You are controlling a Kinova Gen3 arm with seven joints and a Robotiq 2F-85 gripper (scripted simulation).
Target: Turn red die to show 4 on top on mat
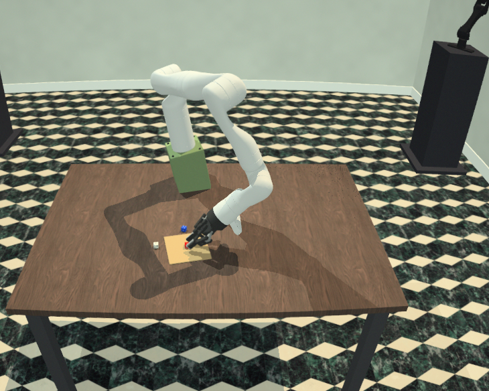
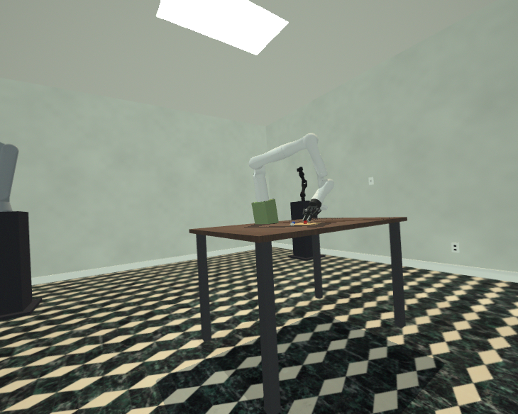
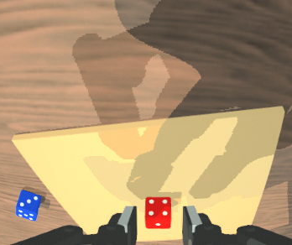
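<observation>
Right now my hand is 20 mm to the left of the red die and 20 mm above it. Also, from my hand: mat: 30 mm below, 20 mm to the right; white die: 120 mm to the right, 20 mm below; blue die: 90 mm behind, 30 mm to the right, 20 mm below.
</observation>
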